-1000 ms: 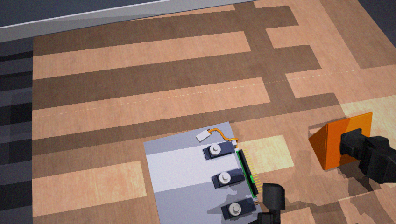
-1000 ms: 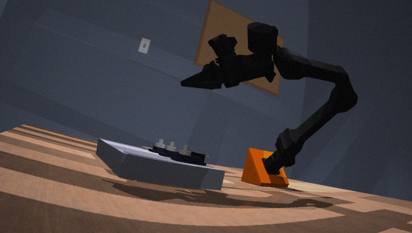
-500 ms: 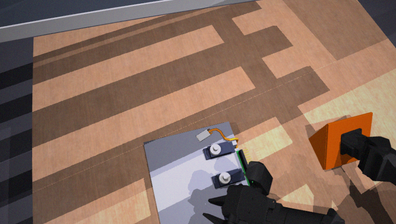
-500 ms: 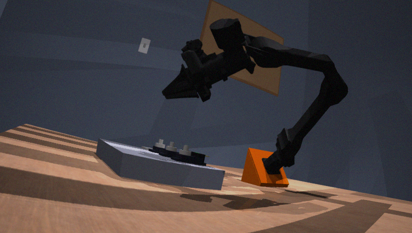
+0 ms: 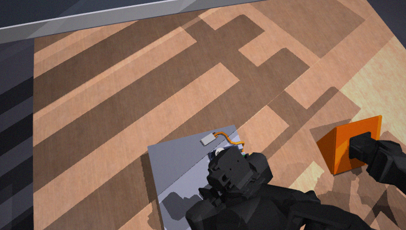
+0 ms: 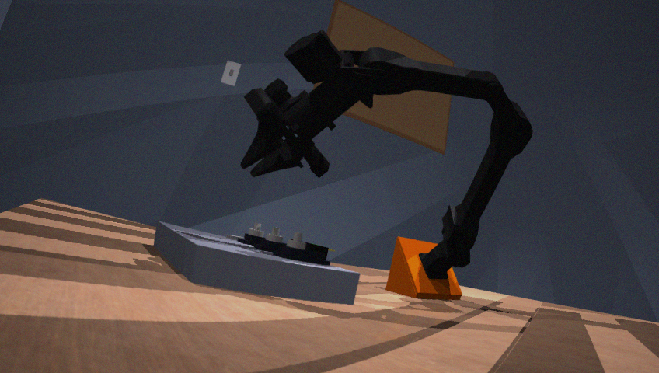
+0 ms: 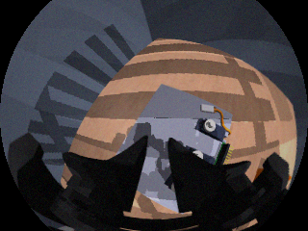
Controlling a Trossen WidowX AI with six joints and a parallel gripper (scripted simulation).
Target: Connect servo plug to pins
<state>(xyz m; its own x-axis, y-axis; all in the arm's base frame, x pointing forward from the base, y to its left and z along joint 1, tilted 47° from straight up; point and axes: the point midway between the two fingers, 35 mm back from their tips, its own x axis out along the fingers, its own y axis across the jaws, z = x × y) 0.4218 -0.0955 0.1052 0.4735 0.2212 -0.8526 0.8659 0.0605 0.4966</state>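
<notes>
The green band lies 14 cm behind my gripper tip, 2 cm to the left of it and 9 cm below it. Also, from my gripper tip: grey printed holder 2 cm ahead, 1 cm to the right, 14 cm below.
</notes>
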